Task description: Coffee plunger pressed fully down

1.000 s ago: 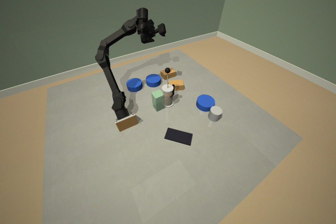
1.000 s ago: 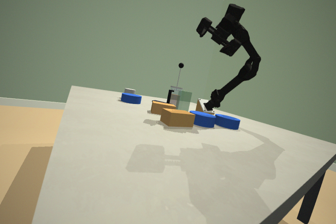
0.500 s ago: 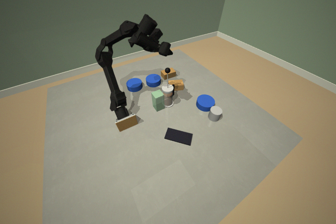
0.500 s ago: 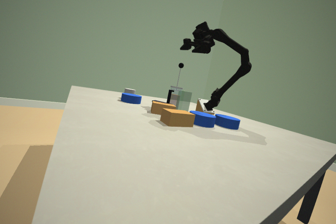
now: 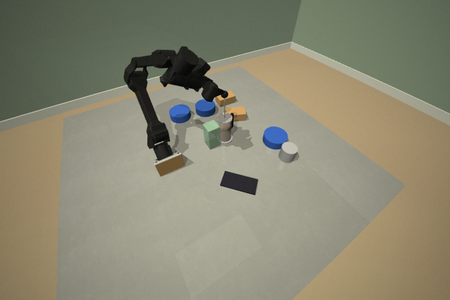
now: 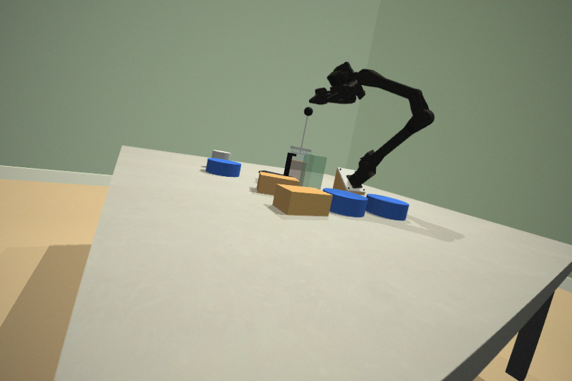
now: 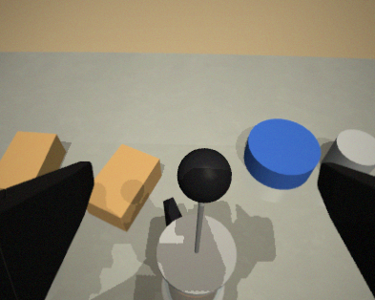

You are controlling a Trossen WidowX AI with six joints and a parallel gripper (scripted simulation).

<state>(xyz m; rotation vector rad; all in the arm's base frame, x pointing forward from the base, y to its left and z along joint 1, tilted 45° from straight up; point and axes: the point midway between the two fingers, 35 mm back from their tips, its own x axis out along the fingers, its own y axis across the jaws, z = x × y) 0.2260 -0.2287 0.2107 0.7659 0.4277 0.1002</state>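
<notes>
Right now the glass coffee press is 180 mm below my gripper tip and 40 mm ahead of it. The rest, counted from my gripper tip: grey cylinder 280 mm to the right, 280 mm below, 200 mm ahead; flat black plate 310 mm below, 250 mm to the right, 70 mm behind; pale green block 250 mm below, 50 mm behind.
</notes>
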